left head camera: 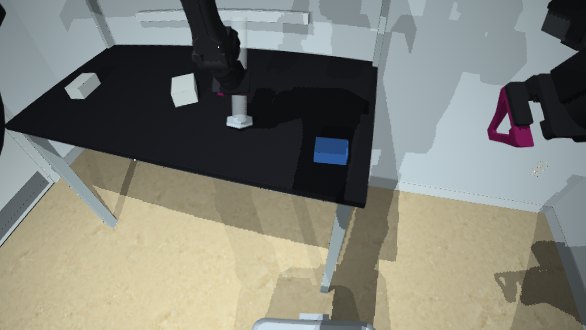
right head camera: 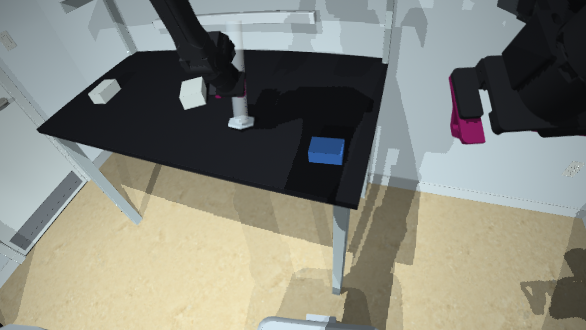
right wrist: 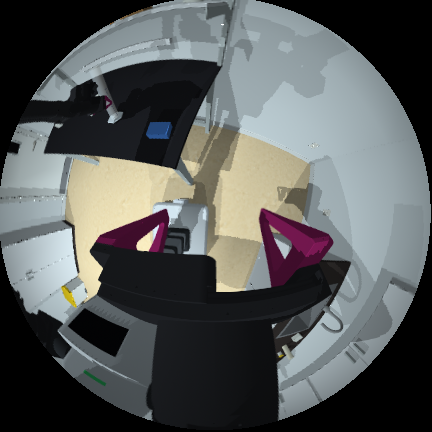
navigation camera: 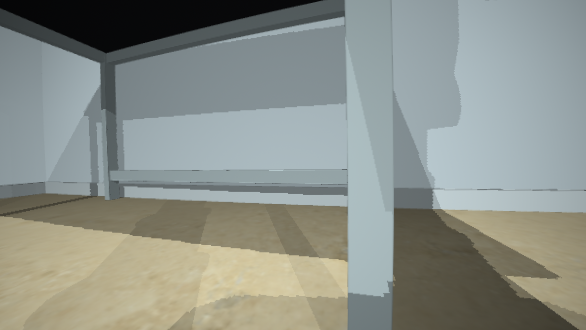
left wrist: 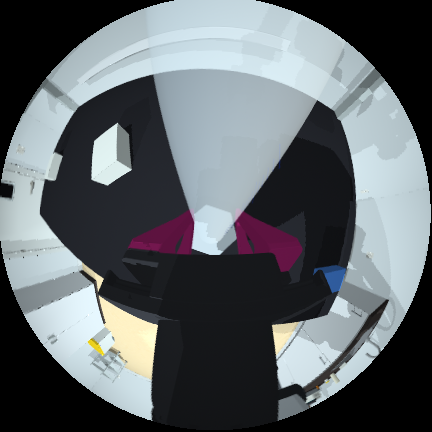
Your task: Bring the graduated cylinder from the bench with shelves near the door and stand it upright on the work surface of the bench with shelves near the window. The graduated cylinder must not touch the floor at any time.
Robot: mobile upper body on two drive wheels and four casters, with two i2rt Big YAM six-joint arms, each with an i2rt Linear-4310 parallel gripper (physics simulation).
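Frame: origin at the left arm's base, x left, y back, z up, level; metres.
Seen in the pictures: left gripper, fingertip midpoint: [left head camera: 239,91] [right head camera: 238,93] [right wrist: 108,103] [left wrist: 214,213]; right gripper, fingertip midpoint: [left head camera: 520,132] [right head camera: 492,127] [right wrist: 213,213].
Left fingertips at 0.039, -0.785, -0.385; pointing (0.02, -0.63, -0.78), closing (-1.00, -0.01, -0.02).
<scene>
A point is followed by its place in that frame, as x, y, z.
The graduated cylinder [left head camera: 239,107] {0.037, -0.755, -0.423} [right head camera: 240,108] {0.034, -0.756, -0.423} [left wrist: 225,130] [right wrist: 105,92] {0.014, -0.795, -0.317}, clear with a pale hexagonal foot, stands upright on the black bench top [left head camera: 150,130] {0.362, -0.731, -0.496} [right head camera: 150,135] {0.395, -0.715, -0.496} [left wrist: 160,200] {0.148, -0.816, -0.496} [right wrist: 75,140] {0.408, -0.707, -0.496}. My left gripper [left head camera: 233,94] {0.039, -0.785, -0.385} [right head camera: 232,94] {0.039, -0.785, -0.385} [left wrist: 214,213] {0.039, -0.785, -0.385} is shut on the cylinder's tube above the foot. In the left wrist view its magenta fingers lie against both sides of the tube. The arm hides part of the tube in the head views. My right gripper [right wrist: 213,213] {-0.455, -0.339, -0.136} is open and empty, off to the right of the bench. I cannot tell which bench this is.
A blue box [left head camera: 331,151] {-0.237, -0.609, -0.456} [right head camera: 326,150] {-0.239, -0.612, -0.456} [right wrist: 159,130] {-0.250, -0.616, -0.456} sits near the bench's right end. Two white blocks [left head camera: 184,90] {0.269, -0.881, -0.438} [left head camera: 83,85] {0.801, -0.975, -0.446} [right head camera: 193,93] {0.264, -0.882, -0.439} [right head camera: 104,91] {0.802, -0.975, -0.447} stand left of the cylinder. A bench leg [navigation camera: 370,150] {-0.280, -0.511, -1.175} stands close in the navigation view. A wall rises behind the bench.
</scene>
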